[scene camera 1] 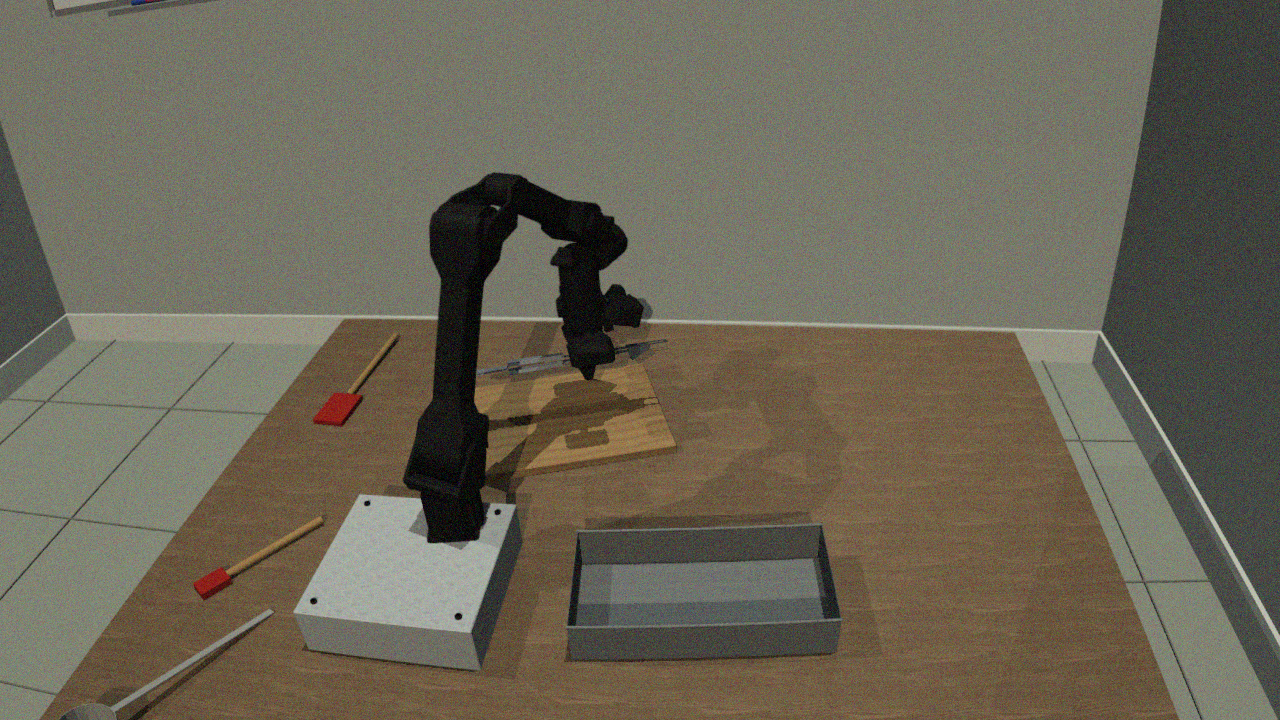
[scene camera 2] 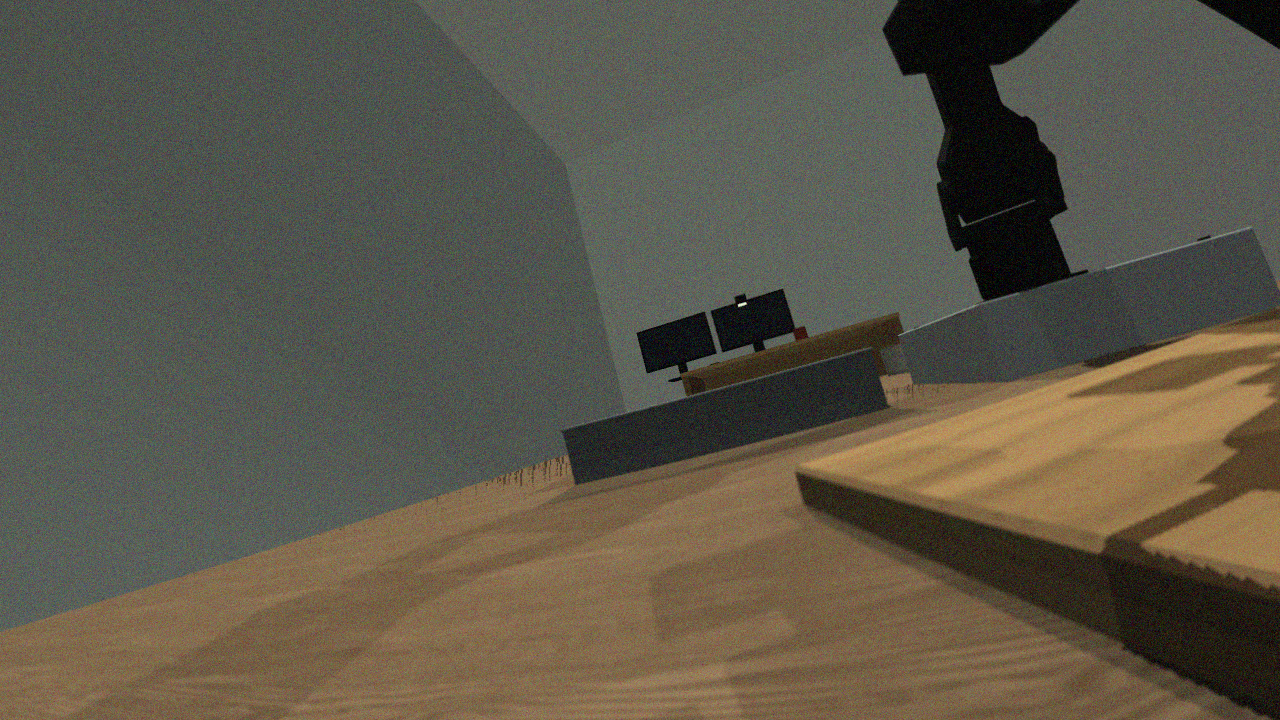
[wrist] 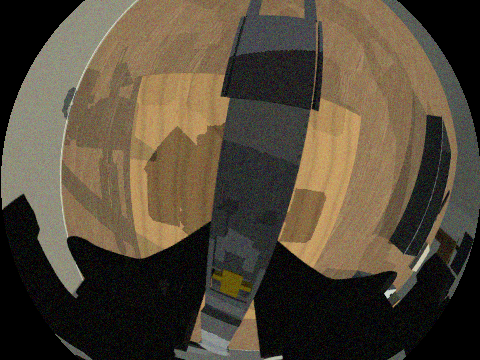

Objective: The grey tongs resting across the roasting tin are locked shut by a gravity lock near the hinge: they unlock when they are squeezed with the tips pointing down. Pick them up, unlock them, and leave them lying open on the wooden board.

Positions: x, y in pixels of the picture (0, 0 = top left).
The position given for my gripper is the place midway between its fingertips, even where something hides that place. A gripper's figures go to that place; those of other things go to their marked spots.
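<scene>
My gripper (scene camera 1: 588, 376), 136 cm from the lens. Wooden board (scene camera 1: 551, 424), 137 cm from the lens.
</scene>
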